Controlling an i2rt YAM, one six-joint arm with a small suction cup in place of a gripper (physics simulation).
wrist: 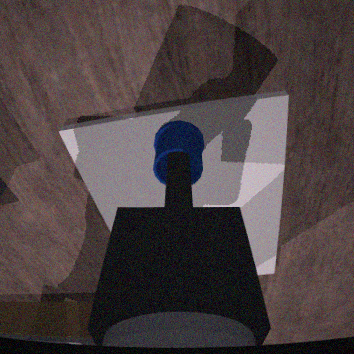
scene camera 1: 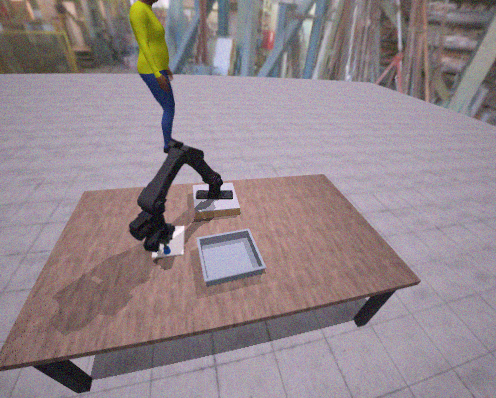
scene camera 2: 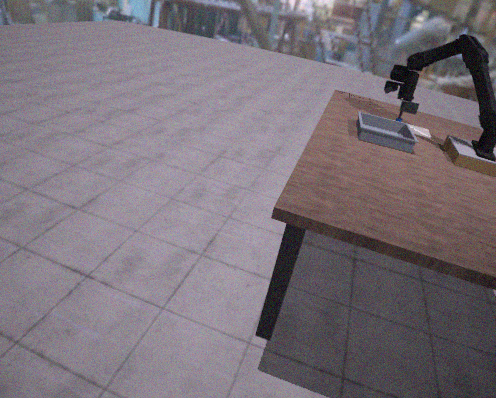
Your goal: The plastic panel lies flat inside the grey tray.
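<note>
The white plastic panel is low over the wooden table, just left of the grey tray. The tray is empty. My arm reaches down from its base, and the blue suction cup sits on the panel's top face near its front left part. The panel fills the middle of the wrist view, with a dark shadow along its left edge. The cup's contact face is hidden.
The arm's base stands on a grey block behind the tray. A person in a yellow top stands on the floor beyond the table's far left side.
</note>
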